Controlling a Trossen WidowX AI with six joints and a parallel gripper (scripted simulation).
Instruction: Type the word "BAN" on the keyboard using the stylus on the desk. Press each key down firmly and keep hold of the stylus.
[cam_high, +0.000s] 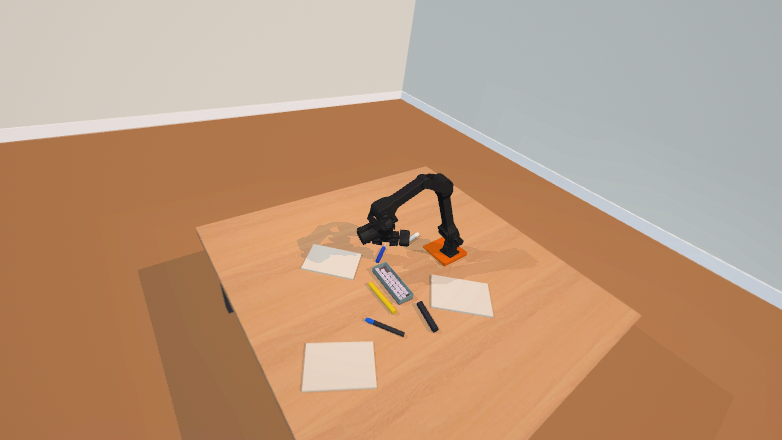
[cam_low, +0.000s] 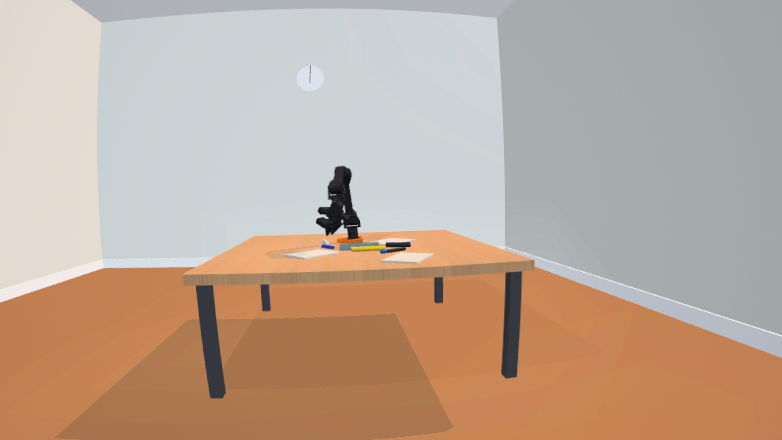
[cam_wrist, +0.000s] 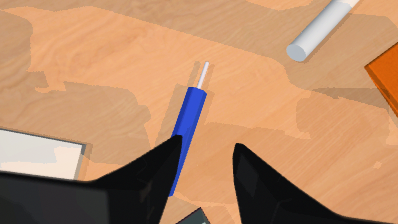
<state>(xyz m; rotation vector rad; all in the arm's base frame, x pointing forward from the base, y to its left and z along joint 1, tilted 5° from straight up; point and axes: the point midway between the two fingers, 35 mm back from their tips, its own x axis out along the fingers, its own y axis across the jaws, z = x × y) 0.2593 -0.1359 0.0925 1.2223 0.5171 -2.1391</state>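
Now: the stylus 6 cm below my gripper tip, 3 cm to the right of it and 2 cm behind it. From my gripper tip the other things lie so: stylus tip (6 cm below, 4 cm to the right, 4 cm behind); then yellow marker (17 cm to the left, 16 cm ahead, 5 cm below); then white stick (17 cm behind, 5 cm below, 1 cm to the right).
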